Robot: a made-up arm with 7 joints.
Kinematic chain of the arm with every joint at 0, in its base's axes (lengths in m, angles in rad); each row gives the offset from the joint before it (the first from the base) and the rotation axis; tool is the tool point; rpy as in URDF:
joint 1: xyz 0 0 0.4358 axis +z
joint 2: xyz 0 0 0 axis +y
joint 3: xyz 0 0 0.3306 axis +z
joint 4: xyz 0.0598 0 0 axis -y
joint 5: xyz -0.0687 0 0.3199 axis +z
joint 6: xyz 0 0 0 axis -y
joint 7: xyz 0.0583 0 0 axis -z
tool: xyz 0 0 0 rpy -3.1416 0 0
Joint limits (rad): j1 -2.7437..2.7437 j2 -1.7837..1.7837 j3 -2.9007..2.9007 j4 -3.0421..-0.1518 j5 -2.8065..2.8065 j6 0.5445..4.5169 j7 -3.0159..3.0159
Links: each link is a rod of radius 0.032 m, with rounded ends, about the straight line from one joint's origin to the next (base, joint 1, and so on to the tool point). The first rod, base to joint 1, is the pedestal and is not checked.
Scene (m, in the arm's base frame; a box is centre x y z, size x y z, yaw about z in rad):
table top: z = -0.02
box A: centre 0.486 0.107 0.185 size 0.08 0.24 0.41 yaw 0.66
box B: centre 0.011 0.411 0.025 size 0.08 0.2 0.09 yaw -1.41
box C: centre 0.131 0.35 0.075 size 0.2 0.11 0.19 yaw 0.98
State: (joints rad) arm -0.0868 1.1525 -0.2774 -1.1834 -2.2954 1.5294 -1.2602
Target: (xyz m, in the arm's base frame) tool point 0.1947 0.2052 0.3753
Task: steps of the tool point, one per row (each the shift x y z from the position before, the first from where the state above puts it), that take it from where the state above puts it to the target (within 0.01 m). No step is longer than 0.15 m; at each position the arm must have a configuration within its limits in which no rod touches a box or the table.
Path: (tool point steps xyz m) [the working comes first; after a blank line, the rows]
Joints at the target: 0.4141 0.3286 0.3459 -2.6473 -2.3323 1.8770 -1.2602
Straight joint move there: touches box A.

1: -0.0562 -0.0100 -0.0422
2: -0.0669 -0.0012 -0.0325
3: -0.0750 0.0076 -0.0209
4: -0.0801 0.0157 -0.0078
5: -0.0822 0.0228 0.0065
6: 0.0279 0.1273 0.0463
7: -0.0278 0.1184 0.0547
8: -0.0750 0.0866 0.0531

